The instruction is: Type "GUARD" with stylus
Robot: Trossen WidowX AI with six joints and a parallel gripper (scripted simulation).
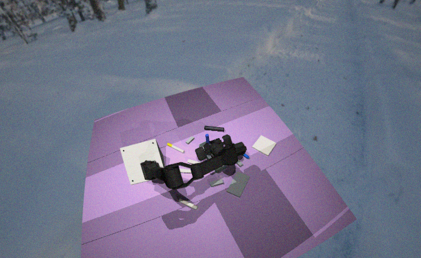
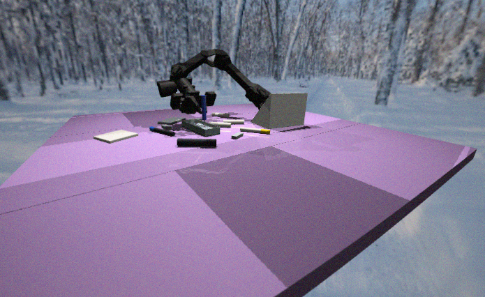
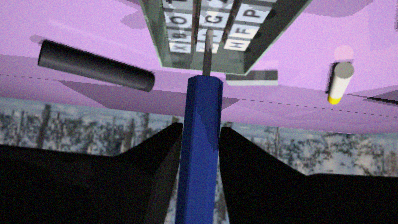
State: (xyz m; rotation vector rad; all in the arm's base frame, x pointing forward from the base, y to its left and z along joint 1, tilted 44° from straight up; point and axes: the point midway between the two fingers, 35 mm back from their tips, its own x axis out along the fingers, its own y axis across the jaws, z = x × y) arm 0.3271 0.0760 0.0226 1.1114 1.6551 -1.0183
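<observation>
The grey block lies 200 mm to the right of my gripper tip and 70 mm below it. Also, from my gripper tip: blue-tipped pen (170 mm ahead, 70 mm to the right, 70 mm below); yellow-tipped marker (200 mm behind, 70 mm to the left, 70 mm below); black stylus (60 mm ahead, 150 mm to the left, 60 mm below).
</observation>
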